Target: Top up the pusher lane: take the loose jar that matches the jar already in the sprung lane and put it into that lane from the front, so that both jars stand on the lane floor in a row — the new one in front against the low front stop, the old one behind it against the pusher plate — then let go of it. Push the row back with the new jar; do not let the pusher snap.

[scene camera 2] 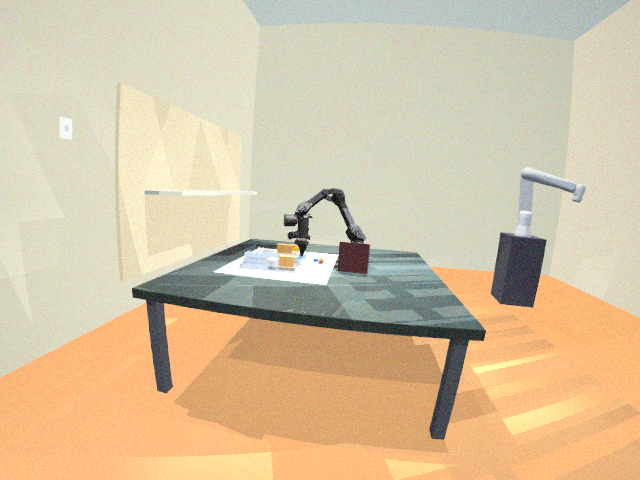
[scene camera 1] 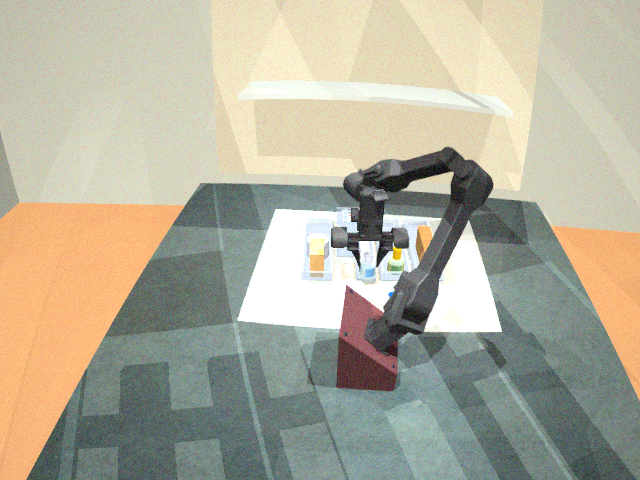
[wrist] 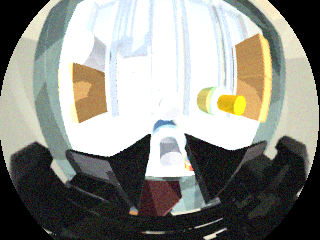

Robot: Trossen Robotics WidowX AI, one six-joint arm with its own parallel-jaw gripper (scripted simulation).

Labels:
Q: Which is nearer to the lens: the pale jar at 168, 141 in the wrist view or the orange box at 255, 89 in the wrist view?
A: The pale jar.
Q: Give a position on an orange box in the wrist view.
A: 252, 55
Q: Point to a pale jar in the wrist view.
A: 166, 105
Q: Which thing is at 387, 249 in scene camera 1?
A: The gripper.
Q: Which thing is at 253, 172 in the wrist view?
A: The gripper.

